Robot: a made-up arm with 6 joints. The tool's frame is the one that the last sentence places.
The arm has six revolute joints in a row. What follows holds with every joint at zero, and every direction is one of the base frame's. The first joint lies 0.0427 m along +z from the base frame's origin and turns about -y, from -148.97 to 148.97 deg. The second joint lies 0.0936 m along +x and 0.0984 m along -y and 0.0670 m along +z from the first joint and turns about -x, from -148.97 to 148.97 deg. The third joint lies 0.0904 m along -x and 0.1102 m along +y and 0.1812 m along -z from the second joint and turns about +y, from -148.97 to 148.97 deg. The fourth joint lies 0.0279 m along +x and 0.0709 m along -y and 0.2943 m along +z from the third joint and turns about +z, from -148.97 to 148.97 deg. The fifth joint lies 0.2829 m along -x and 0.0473 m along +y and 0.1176 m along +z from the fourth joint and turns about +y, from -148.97 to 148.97 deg. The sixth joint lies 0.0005 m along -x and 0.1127 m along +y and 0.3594 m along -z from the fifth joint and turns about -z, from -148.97 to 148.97 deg. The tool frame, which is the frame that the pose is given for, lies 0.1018 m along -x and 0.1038 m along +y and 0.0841 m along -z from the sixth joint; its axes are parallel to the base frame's.
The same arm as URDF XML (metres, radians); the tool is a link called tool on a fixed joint. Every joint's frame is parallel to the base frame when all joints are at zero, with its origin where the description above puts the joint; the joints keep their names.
<robot name="arm">
  <link name="base"/>
  <link name="link1"/>
  <link name="link2"/>
  <link name="link3"/>
  <link name="link4"/>
  <link name="link5"/>
  <link name="link6"/>
  <link name="tool"/>
  <joint name="joint 1" type="revolute">
    <parent link="base"/>
    <child link="link1"/>
    <origin xyz="0.0000 0.0000 0.0427" rpy="0.0000 0.0000 0.0000"/>
    <axis xyz="0 -1 0"/>
    <limit lower="-2.6000" upper="2.6000"/>
  </joint>
  <joint name="joint 2" type="revolute">
    <parent link="link1"/>
    <child link="link2"/>
    <origin xyz="0.0936 -0.0984 0.0670" rpy="0.0000 0.0000 0.0000"/>
    <axis xyz="-1 0 0"/>
    <limit lower="-2.6000" upper="2.6000"/>
  </joint>
  <joint name="joint 3" type="revolute">
    <parent link="link2"/>
    <child link="link3"/>
    <origin xyz="-0.0904 0.1102 -0.1812" rpy="0.0000 0.0000 0.0000"/>
    <axis xyz="0 1 0"/>
    <limit lower="-2.6000" upper="2.6000"/>
  </joint>
  <joint name="joint 4" type="revolute">
    <parent link="link3"/>
    <child link="link4"/>
    <origin xyz="0.0279 -0.0709 0.2943" rpy="0.0000 0.0000 0.0000"/>
    <axis xyz="0 0 1"/>
    <limit lower="-2.6000" upper="2.6000"/>
  </joint>
  <joint name="joint 5" type="revolute">
    <parent link="link4"/>
    <child link="link5"/>
    <origin xyz="-0.2829 0.0473 0.1176" rpy="0.0000 0.0000 0.0000"/>
    <axis xyz="0 1 0"/>
    <limit lower="-2.6000" upper="2.6000"/>
  </joint>
  <joint name="joint 6" type="revolute">
    <parent link="link5"/>
    <child link="link6"/>
    <origin xyz="-0.0005 0.1127 -0.3594" rpy="0.0000 0.0000 0.0000"/>
    <axis xyz="0 0 -1"/>
    <limit lower="-2.6000" upper="2.6000"/>
  </joint>
  <joint name="tool_joint" type="fixed">
    <parent link="link6"/>
    <child link="tool"/>
    <origin xyz="-0.1018 0.1038 -0.0841" rpy="0.0000 0.0000 0.0000"/>
  </joint>
</robot>

